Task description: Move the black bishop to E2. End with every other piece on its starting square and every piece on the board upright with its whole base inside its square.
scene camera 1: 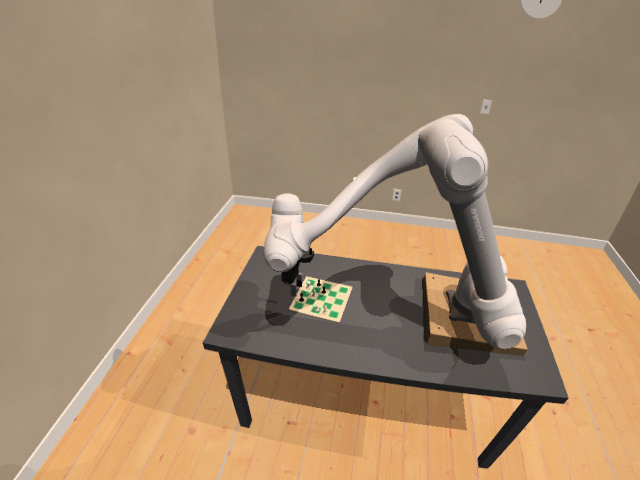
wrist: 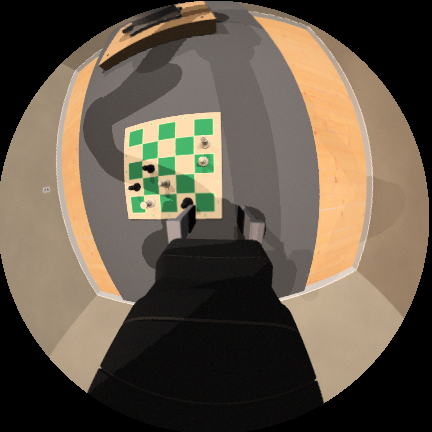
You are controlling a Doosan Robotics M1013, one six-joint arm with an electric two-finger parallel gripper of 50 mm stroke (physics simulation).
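Pixels of known places: gripper, fingertip midpoint: (scene camera 1: 296, 290) (wrist: 216, 213); arm's base at its link origin: (scene camera 1: 468, 308).
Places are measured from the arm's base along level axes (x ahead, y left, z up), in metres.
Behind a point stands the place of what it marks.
The black bishop (scene camera 1: 301, 298) @(x 0.699, y 0.065, z -0.023 m) (wrist: 186, 202) @(x 0.696, y 0.066, z -0.009 m) looks like the taller black piece, standing on D1 at the board edge nearest my gripper. The green and cream board (scene camera 1: 343, 290) @(x 0.535, y -0.039, z -0.037 m) (wrist: 218, 121) @(x 0.545, y 0.141, z -0.038 m) lies flat on the table. Square E2 (scene camera 1: 308, 306) @(x 0.663, y 0.090, z -0.037 m) (wrist: 205, 182) @(x 0.666, y 0.101, z -0.038 m) is bare cream. My gripper (scene camera 1: 296, 285) @(x 0.703, y 0.120, z 0.071 m) (wrist: 216, 213) @(x 0.703, y 0.120, z 0.071 m) is open with nothing between its fingers. It points down above the row-1 edge of the board. In the wrist view its left finger overlaps the edge of D1, close beside the bishop; the bishop's base is partly hidden.
Two small black pieces stand on A2 (wrist: 134, 187) @(x 0.651, y -0.048, z -0.024 m) and B3 (wrist: 148, 168) @(x 0.619, y -0.007, z -0.024 m). White pieces stand on B1 (wrist: 147, 204) @(x 0.689, y -0.013, z -0.008 m), C2 (wrist: 165, 184) @(x 0.658, y 0.024, z -0.026 m), E3 (wrist: 202, 161) @(x 0.628, y 0.103, z -0.009 m) and E4 (wrist: 204, 143) @(x 0.593, y 0.110, z -0.023 m). The wooden robot base (scene camera 1: 436, 338) @(x 0.143, y 0.184, z -0.003 m) (wrist: 200, 26) @(x 0.172, y 0.140, z -0.010 m) stands at the far end of the dark table (scene camera 1: 382, 356) @(x 0.338, y 0.275, z -0.043 m).
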